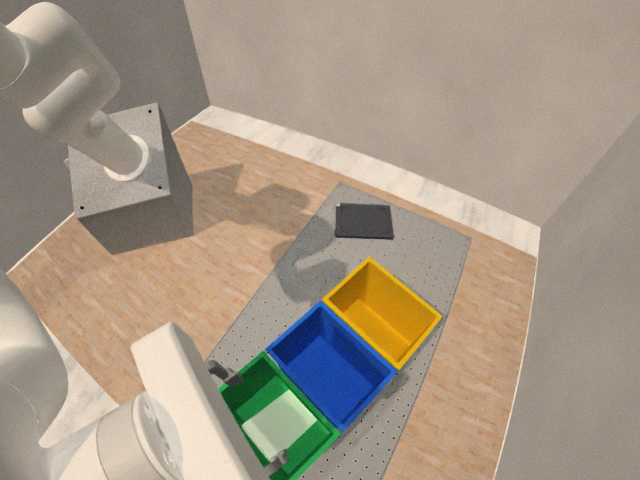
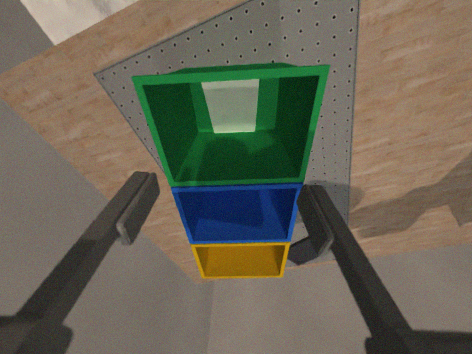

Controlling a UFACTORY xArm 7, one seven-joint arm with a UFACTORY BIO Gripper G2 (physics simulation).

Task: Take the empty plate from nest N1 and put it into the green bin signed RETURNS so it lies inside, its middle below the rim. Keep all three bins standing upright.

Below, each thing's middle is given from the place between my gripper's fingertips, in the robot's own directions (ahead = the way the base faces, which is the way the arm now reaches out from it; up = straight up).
Now: the green bin point(image 2: 289, 98) 18 cm below my hand. Round my hand: white plate point(image 1: 276, 427): 23 cm below; then yellow bin point(image 1: 393, 320): 26 cm to the left, 18 cm below, 5 cm ahead; then blue bin point(image 1: 340, 374): 18 cm below, 13 cm to the left, 3 cm ahead.
